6 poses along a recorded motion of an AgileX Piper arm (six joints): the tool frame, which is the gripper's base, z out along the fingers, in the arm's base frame.
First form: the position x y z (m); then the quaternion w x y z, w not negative.
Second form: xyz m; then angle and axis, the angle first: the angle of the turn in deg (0 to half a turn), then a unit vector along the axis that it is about. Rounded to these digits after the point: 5 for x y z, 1 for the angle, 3 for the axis.
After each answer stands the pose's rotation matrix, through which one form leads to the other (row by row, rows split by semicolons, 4 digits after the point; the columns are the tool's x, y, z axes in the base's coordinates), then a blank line. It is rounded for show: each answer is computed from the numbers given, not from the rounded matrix.
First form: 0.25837, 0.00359, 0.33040, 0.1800, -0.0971, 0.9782, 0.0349
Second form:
0.25837, 0.00359, 0.33040, 159.3, -0.099, 0.994, 0.035
-0.9163 -0.2025 0.3454; -0.1774 0.9787 0.1032; -0.3590 0.0333 -0.9328

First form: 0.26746, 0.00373, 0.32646, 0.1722, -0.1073, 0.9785, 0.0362
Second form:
0.26746, 0.00373, 0.32646, 160.2, -0.109, 0.993, 0.037
-0.9177 -0.2225 0.3292; -0.1975 0.9744 0.1078; -0.3448 0.0339 -0.9381

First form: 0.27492, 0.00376, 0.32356, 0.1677, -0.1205, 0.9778, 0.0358
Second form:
0.27492, 0.00376, 0.32356, 160.7, -0.122, 0.992, 0.036
-0.9147 -0.2477 0.3193; -0.2236 0.9684 0.1104; -0.3366 0.0296 -0.9412

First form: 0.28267, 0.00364, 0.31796, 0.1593, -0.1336, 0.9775, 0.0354
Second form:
0.28267, 0.00364, 0.31796, 161.7, -0.135, 0.990, 0.036
-0.9135 -0.2725 0.3020; -0.2499 0.9618 0.1118; -0.3209 0.0266 -0.9467

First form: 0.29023, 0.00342, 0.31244, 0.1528, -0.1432, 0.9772, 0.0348
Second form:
0.29023, 0.00342, 0.31244, 162.4, -0.145, 0.989, 0.035
-0.9123 -0.2905 0.2887; -0.2692 0.9566 0.1118; -0.3086 0.0243 -0.9509

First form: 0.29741, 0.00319, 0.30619, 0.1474, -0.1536, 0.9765, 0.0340
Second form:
0.29741, 0.00319, 0.30619, 163.0, -0.155, 0.987, 0.034
-0.9094 -0.3100 0.2774; -0.2899 0.9505 0.1117; -0.2983 0.0211 -0.9542

